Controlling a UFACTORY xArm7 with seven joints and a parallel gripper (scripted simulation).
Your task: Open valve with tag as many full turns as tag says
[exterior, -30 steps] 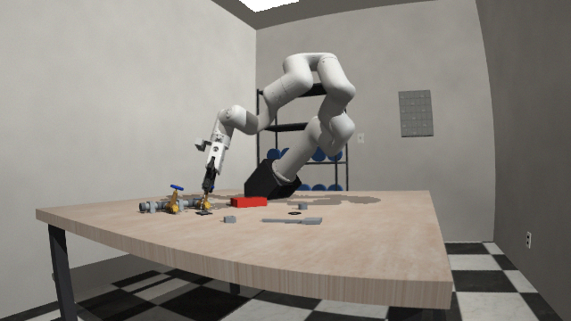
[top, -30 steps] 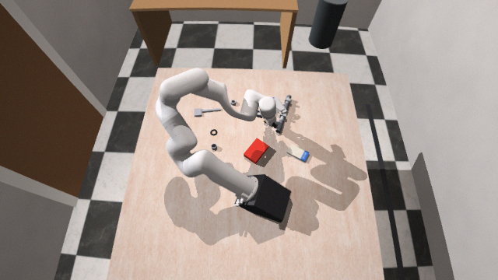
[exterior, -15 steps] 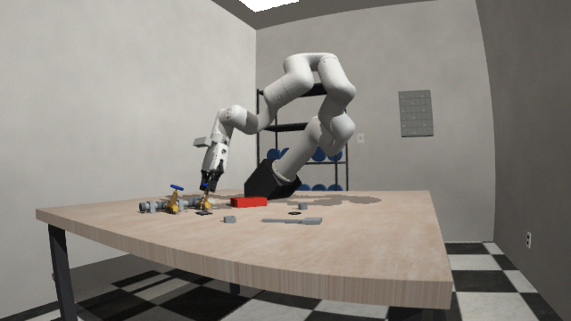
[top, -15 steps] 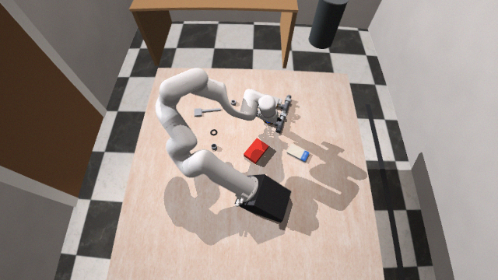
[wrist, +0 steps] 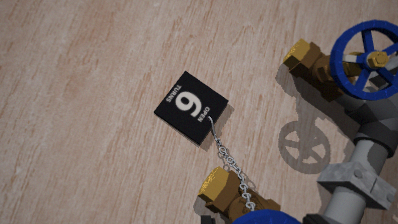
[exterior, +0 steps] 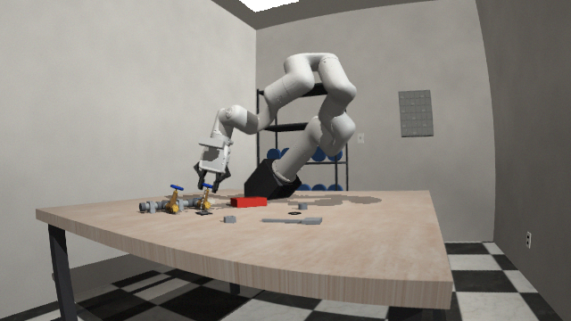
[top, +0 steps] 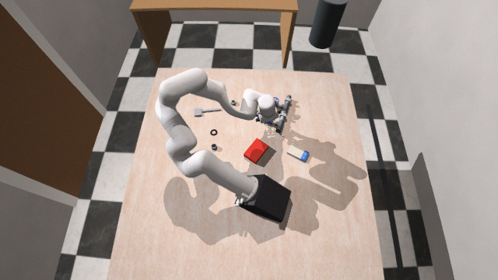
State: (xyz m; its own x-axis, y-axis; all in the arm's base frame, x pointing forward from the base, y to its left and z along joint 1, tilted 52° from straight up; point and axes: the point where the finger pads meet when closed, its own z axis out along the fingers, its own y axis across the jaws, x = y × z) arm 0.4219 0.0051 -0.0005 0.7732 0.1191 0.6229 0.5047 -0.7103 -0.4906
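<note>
The black tag lies 70 mm ahead of my hand, 60 mm to the left of it and 80 mm below it. Round my hand: red block: 170 mm behind, 20 mm to the left, 70 mm below; white box: 120 mm behind, 200 mm to the right, 80 mm below; grey flat tool: 390 mm to the left, 80 mm below.
</note>
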